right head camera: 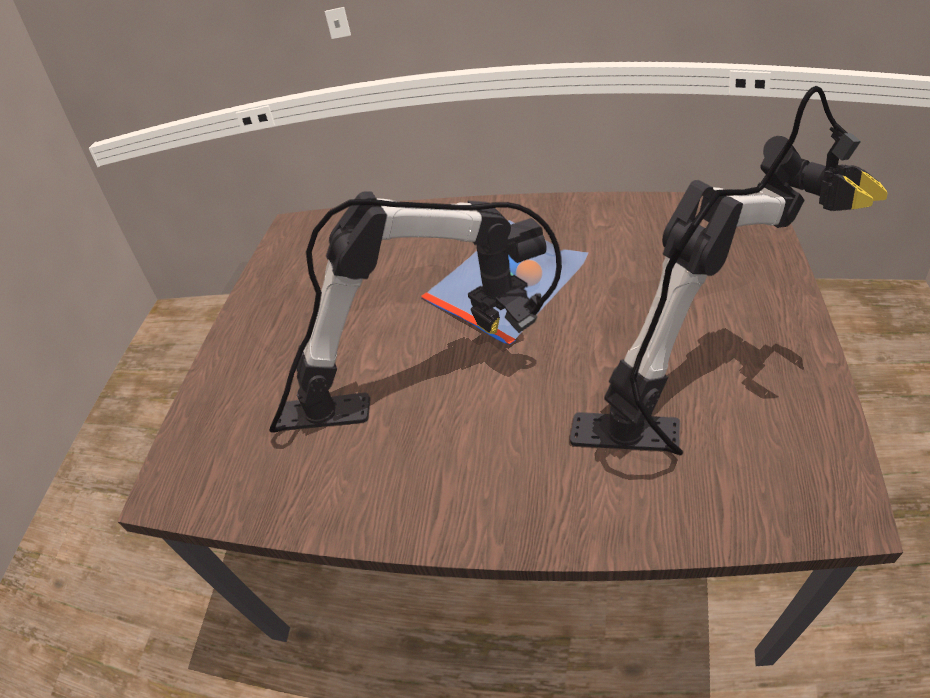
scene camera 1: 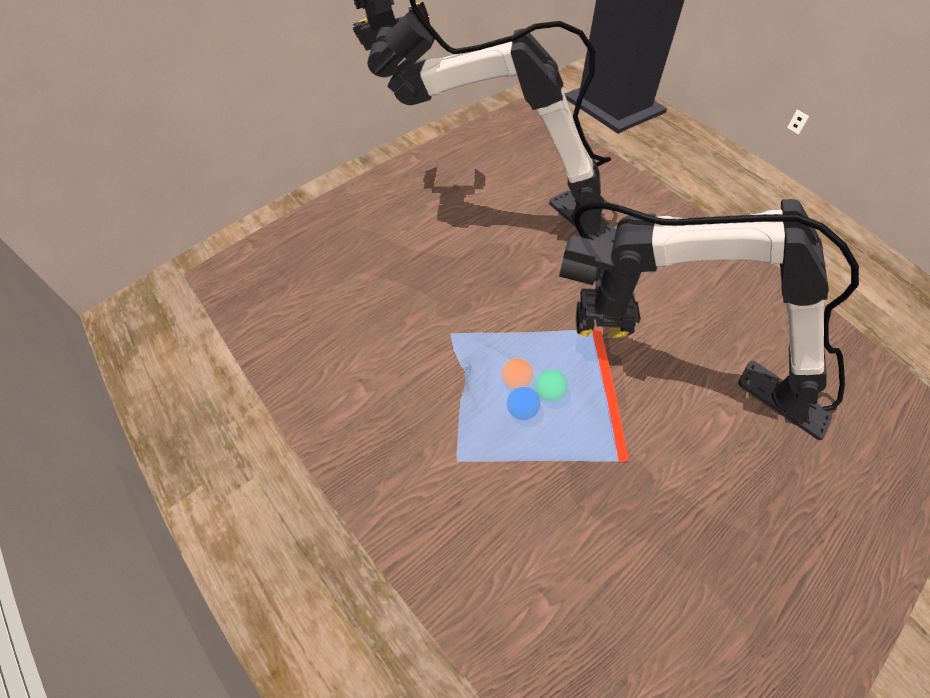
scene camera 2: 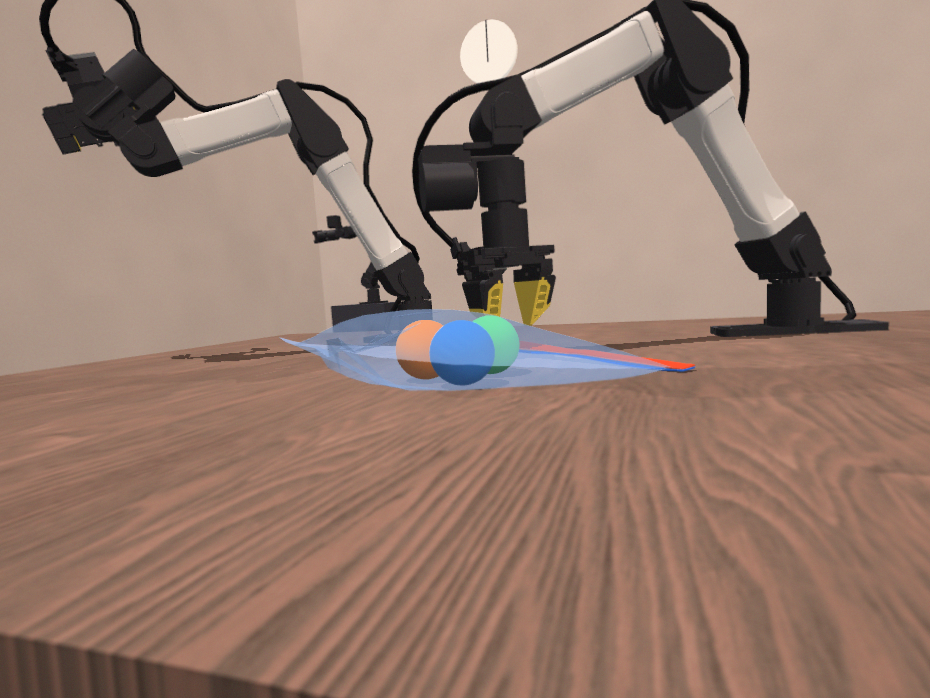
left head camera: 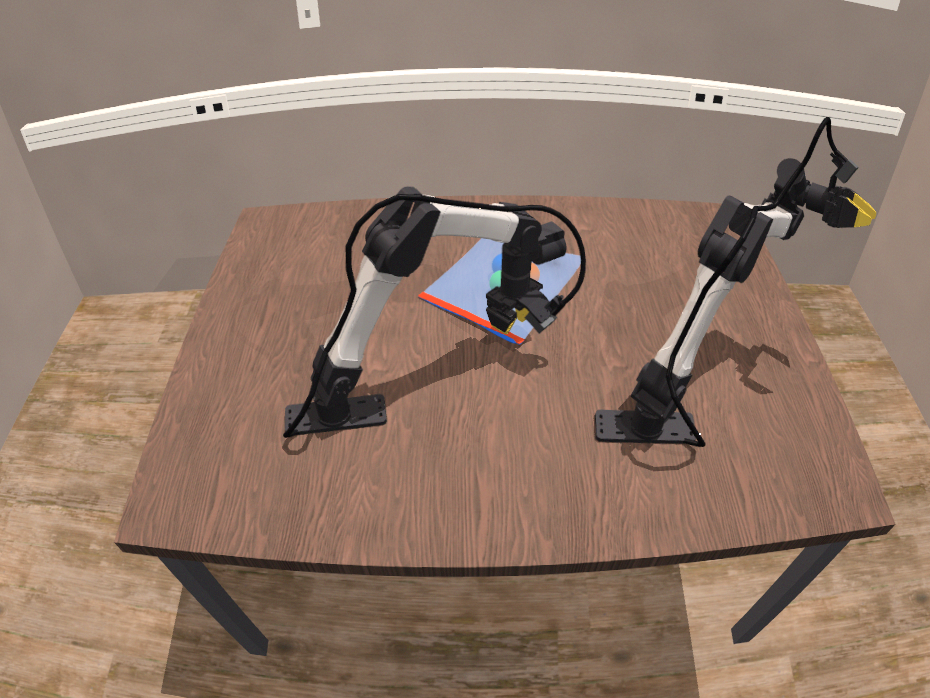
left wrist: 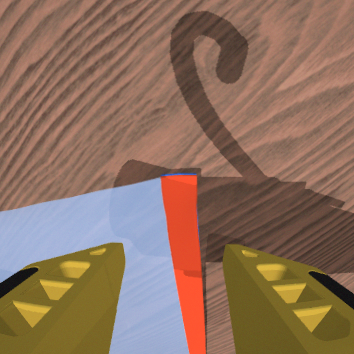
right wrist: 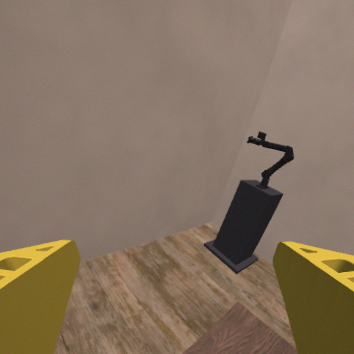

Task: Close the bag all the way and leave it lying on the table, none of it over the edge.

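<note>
A translucent blue bag [left head camera: 459, 274] [scene camera 1: 480, 439] [scene camera 2: 338, 360] lies flat on the table, with an orange ball [scene camera 1: 516, 373], a green ball [scene camera 1: 551, 385] and a blue ball [scene camera 1: 523, 403] inside. A red strip [left head camera: 458, 311] [scene camera 1: 609, 398] [left wrist: 181, 215] runs along its mouth; a thin blue edge shows under it. In scene camera 2 the strips lie close together at the near corner; farther back I cannot tell. My left gripper [scene camera 1: 602, 332] [scene camera 2: 510, 314] [left wrist: 173, 252] is open above one end of the strip, one finger on each side. My right gripper [left head camera: 863, 214] [right wrist: 176, 252] is open, raised away from the bag.
The brown wooden table [left head camera: 465, 495] [scene camera 1: 713, 563] carries both arm bases, the left base [left head camera: 368, 409] and the right base [left head camera: 612, 426]. The bag lies well inside the table's edges. A dark pedestal [right wrist: 247, 220] with a small black arm stands on the floor beyond the table.
</note>
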